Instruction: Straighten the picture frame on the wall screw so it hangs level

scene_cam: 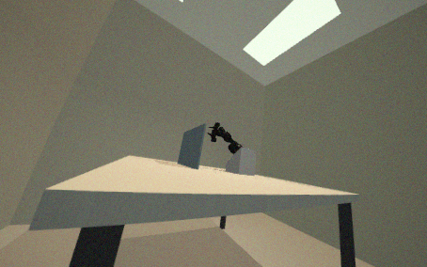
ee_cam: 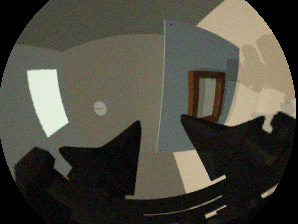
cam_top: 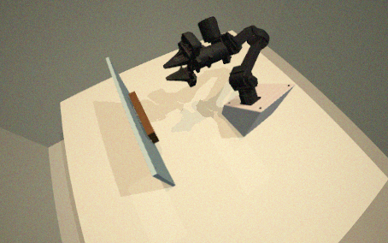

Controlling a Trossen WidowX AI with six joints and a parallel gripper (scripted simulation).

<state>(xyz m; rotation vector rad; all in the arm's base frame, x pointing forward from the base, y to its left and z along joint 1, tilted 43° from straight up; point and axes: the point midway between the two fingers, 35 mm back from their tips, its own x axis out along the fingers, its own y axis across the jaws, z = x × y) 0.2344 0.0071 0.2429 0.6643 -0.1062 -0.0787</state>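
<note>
The brown wooden picture frame lies 12 cm ahead of my gripper tip, 2 cm to the right of it and 17 cm below it. Round my gripper tip: pale blue wall panel: 14 cm ahead, 2 cm to the right, 19 cm below.
</note>
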